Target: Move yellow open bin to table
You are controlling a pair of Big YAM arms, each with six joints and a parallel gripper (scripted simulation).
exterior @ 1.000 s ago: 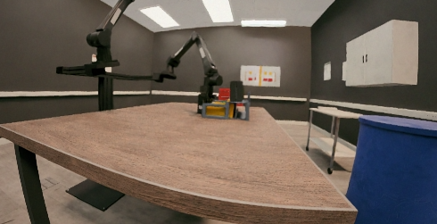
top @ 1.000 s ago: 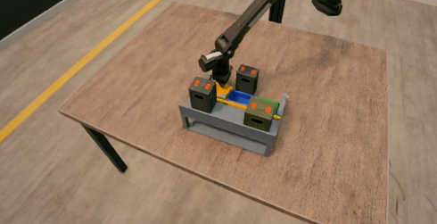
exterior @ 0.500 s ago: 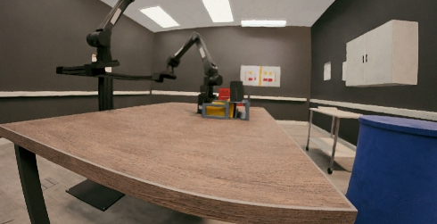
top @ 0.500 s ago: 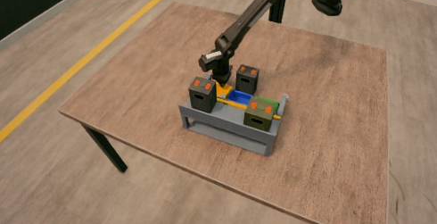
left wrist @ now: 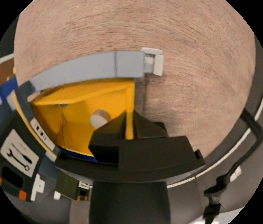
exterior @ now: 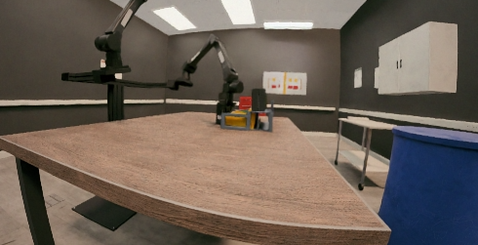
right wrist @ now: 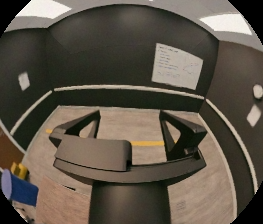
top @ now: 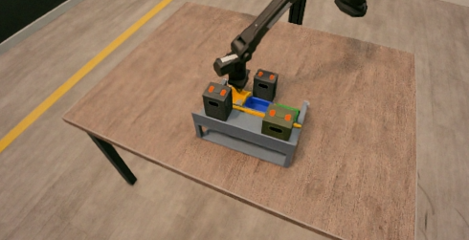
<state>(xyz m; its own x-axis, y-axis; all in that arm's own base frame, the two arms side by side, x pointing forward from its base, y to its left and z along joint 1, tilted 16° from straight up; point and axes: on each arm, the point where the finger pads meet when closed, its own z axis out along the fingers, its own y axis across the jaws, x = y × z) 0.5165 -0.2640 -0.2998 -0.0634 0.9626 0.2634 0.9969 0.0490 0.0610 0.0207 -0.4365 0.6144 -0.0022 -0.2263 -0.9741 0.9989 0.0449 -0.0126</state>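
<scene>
Right now the yellow open bin is 8 cm ahead of my left hand and 1 cm to the left of it. From my left hand the other things lie so: grey shelf (11 cm ahead, 12 cm to the left, 2 cm above); dark lidded bin (6 cm behind, 10 cm to the left, 2 cm above).
</scene>
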